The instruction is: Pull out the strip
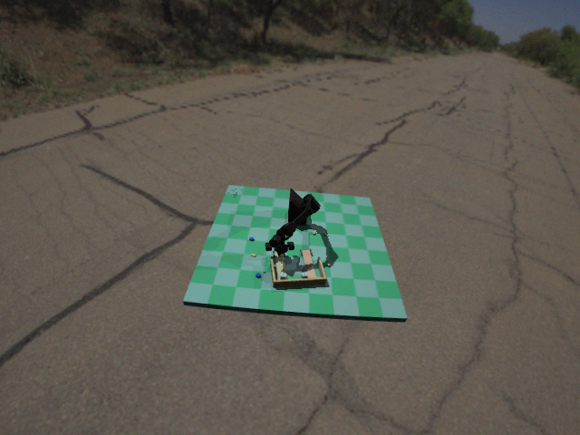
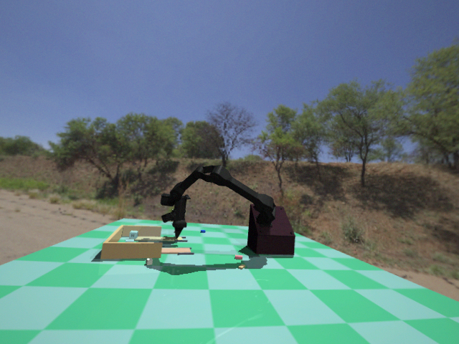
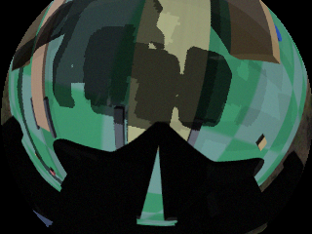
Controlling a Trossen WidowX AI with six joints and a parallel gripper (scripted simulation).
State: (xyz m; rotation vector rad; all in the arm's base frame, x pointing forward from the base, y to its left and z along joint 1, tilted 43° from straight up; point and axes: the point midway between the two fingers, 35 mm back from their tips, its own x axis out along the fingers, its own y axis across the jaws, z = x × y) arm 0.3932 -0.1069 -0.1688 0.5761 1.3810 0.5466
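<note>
Now: the yellow strip 9 cm ahead of my gripper tip. From my gripper tip the other things lie so: orange strip (19 cm to the left, 8 cm ahead); then red piece (29 cm to the left, 23 cm behind).
</note>
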